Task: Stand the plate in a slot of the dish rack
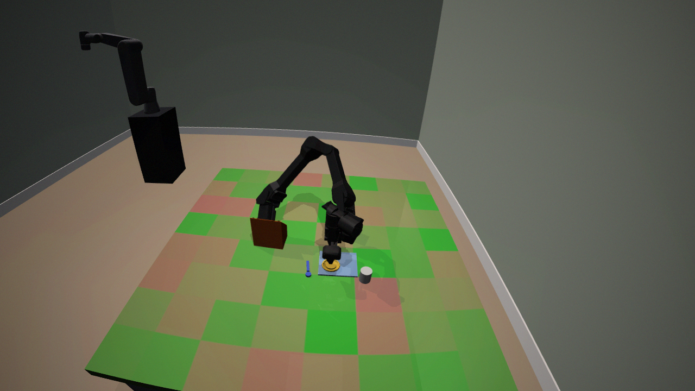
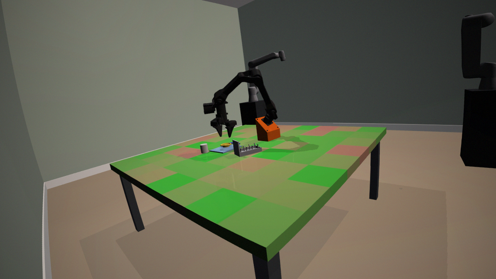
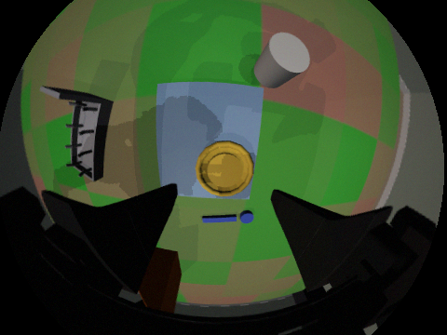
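The yellow plate lies 5 cm below my gripper tip. From my gripper tip the other things lie so: small blue spoon: 8 cm behind, 6 cm below, 2 cm to the right; then white cup: 13 cm ahead, 6 cm to the right, 4 cm below; then light blue mat: 6 cm below, 3 cm ahead, 2 cm to the left.
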